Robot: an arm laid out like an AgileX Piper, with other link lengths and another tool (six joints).
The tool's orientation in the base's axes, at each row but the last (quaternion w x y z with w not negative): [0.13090, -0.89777, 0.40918, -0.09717]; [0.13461, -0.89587, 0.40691, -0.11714]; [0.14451, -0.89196, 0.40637, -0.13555]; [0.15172, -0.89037, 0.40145, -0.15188]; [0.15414, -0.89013, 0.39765, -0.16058]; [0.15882, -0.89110, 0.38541, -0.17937]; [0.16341, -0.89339, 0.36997, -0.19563]
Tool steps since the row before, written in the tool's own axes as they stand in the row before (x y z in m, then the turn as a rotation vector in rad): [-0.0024, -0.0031, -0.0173, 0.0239, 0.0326, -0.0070]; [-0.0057, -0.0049, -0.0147, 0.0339, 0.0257, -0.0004]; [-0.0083, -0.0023, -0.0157, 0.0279, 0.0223, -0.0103]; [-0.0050, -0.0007, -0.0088, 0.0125, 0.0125, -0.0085]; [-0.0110, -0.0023, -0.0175, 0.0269, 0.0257, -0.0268]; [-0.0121, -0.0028, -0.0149, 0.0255, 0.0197, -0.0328]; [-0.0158, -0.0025, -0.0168, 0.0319, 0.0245, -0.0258]
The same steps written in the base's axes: [-0.0042, 0.0011, 0.0172, -0.0096, -0.0398, -0.0020]; [-0.0049, 0.0053, 0.0148, 0.0037, -0.0421, -0.0049]; [-0.0093, 0.0055, 0.0143, -0.0013, -0.0368, 0.0048]; [-0.0061, 0.0029, 0.0075, -0.0038, -0.0187, 0.0047]; [-0.0126, 0.0072, 0.0149, -0.0109, -0.0407, 0.0182]; [-0.0126, 0.0087, 0.0120, -0.0106, -0.0366, 0.0258]; [-0.0167, 0.0107, 0.0121, -0.0060, -0.0434, 0.0190]
